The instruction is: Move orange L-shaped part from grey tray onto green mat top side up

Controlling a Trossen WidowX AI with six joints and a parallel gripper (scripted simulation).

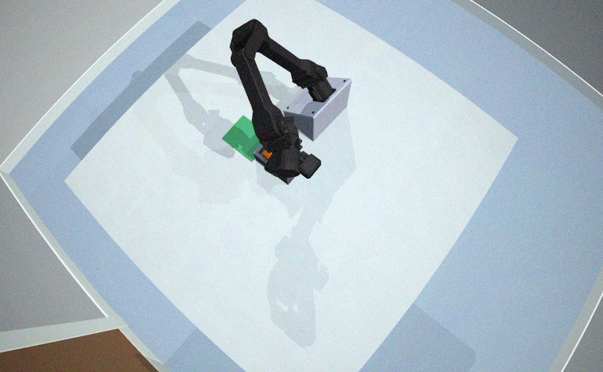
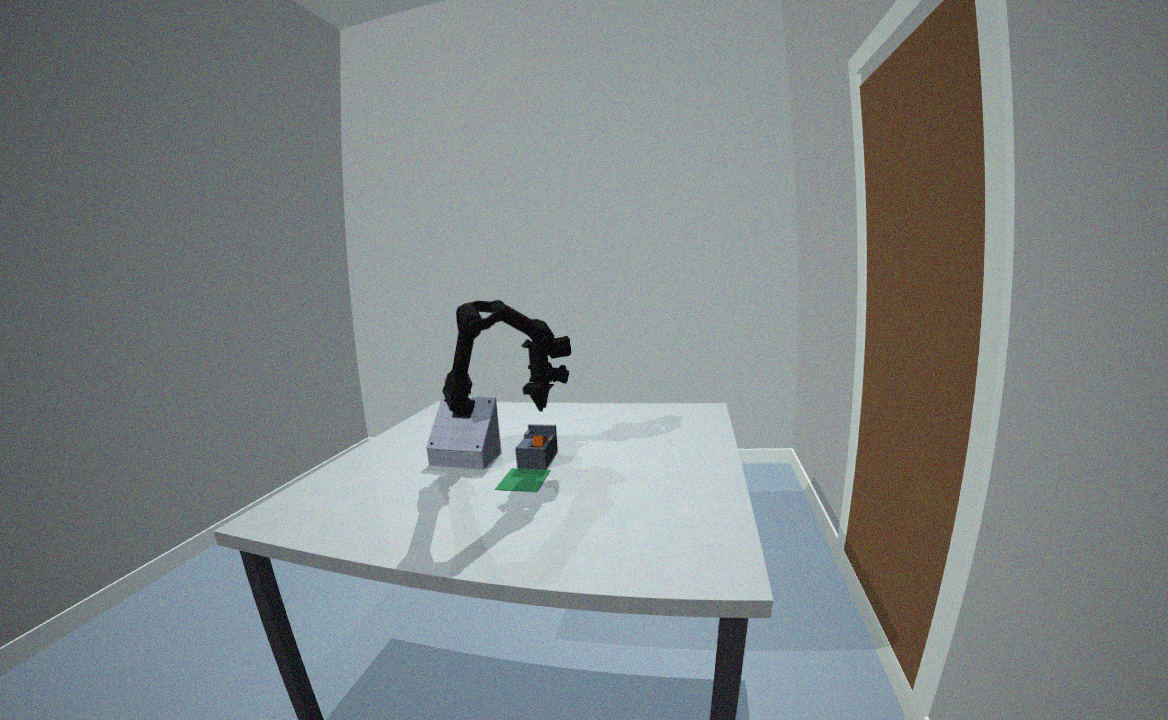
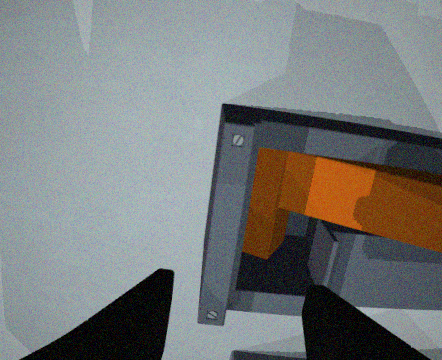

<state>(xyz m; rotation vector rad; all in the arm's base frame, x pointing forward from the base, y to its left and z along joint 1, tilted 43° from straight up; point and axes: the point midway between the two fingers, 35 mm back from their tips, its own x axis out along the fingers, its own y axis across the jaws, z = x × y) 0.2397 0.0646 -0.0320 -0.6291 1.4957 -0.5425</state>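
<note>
The orange L-shaped part is 100 mm below my gripper tip and 50 mm to the right of it. From my gripper tip the other things lie so: green mat (220 mm to the right, 160 mm below).
</note>
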